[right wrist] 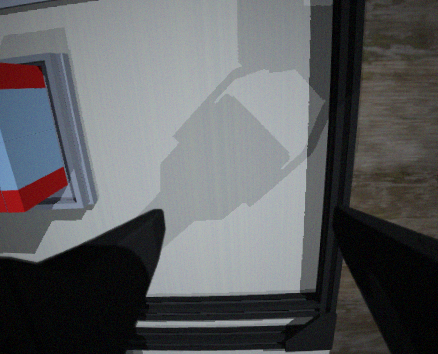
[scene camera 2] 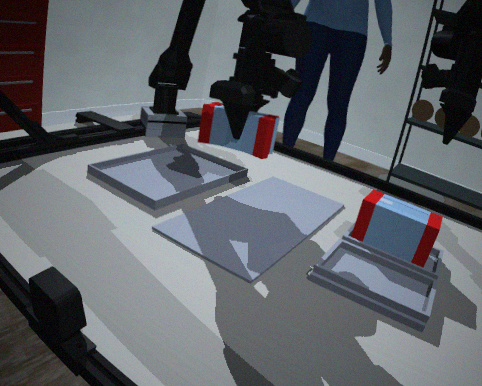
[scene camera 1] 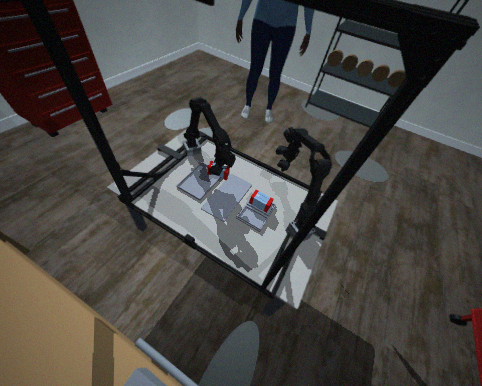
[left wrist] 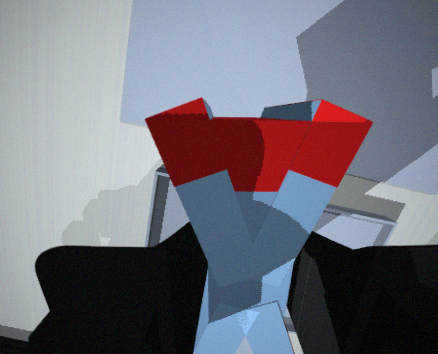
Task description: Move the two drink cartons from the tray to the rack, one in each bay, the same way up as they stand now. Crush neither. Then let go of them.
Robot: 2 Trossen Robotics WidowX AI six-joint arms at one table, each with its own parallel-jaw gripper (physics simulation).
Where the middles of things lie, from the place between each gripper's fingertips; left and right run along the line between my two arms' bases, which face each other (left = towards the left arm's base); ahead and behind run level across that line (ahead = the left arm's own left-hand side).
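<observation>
There's the flat grey mat (scene camera 2: 245, 233), which is 160 mm to the left of my right hand, 310 mm behind it and 170 mm below it. The grey tray (scene camera 2: 157, 178) is 360 mm to the left of that same right hand, 350 mm behind it and 160 mm below it.
With the grey tray, my left gripper is 8 cm above it, 8 cm past it and 8 cm to the right of it, and the flat grey mat is 12 cm to the right of my left hand, 9 cm below it and 4 cm behind it.
</observation>
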